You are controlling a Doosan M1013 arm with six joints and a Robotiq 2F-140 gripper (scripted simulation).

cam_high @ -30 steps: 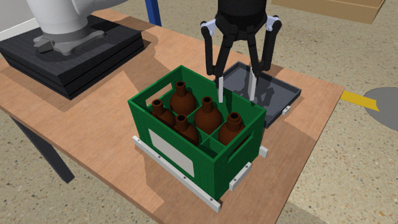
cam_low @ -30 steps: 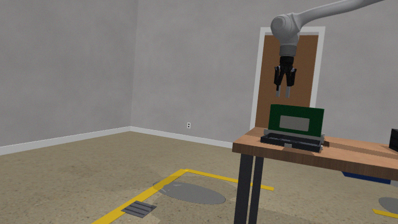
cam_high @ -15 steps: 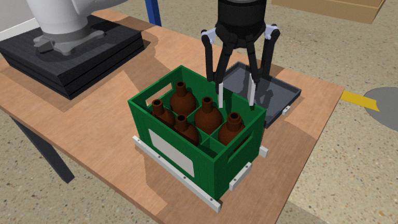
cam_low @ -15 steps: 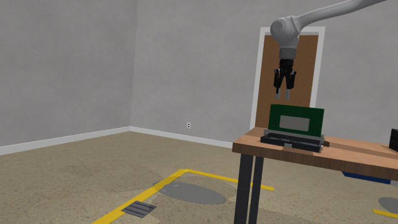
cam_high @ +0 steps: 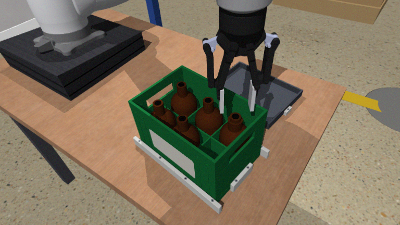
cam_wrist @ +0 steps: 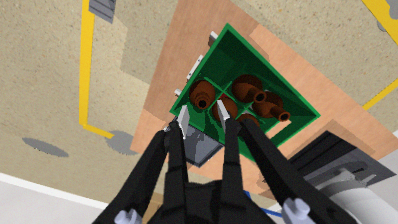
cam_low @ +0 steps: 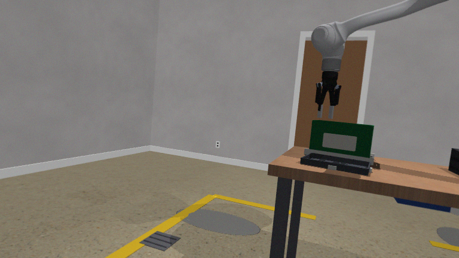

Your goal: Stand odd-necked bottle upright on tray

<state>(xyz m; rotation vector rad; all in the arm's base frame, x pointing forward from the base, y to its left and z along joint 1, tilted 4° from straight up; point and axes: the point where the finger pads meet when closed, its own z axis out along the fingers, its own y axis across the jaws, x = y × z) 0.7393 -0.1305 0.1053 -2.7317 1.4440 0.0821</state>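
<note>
Right now the crate is 90 mm behind my hand, 20 mm to the right of it and 140 mm below it. Round my hand: grey tray 60 mm behind, 260 mm to the left, 210 mm below.
</note>
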